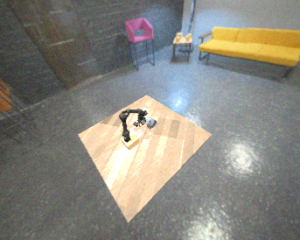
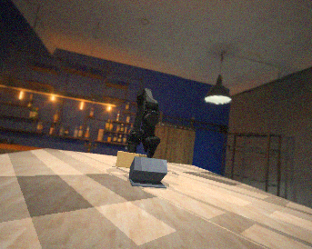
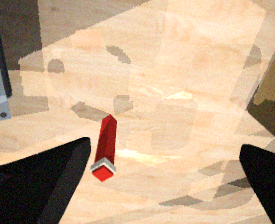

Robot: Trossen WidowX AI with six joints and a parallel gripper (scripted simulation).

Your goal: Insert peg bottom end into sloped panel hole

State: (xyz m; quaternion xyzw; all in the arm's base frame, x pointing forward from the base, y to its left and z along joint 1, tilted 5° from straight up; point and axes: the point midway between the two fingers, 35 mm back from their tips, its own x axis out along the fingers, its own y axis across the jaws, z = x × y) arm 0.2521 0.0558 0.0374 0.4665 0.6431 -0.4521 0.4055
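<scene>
The red square peg is 4 cm ahead of my gripper tip, 5 cm to the left of it and 4 cm below it. Also, from my gripper tip: grey sloped panel 18 cm ahead, 3 cm to the right, 5 cm below.
</scene>
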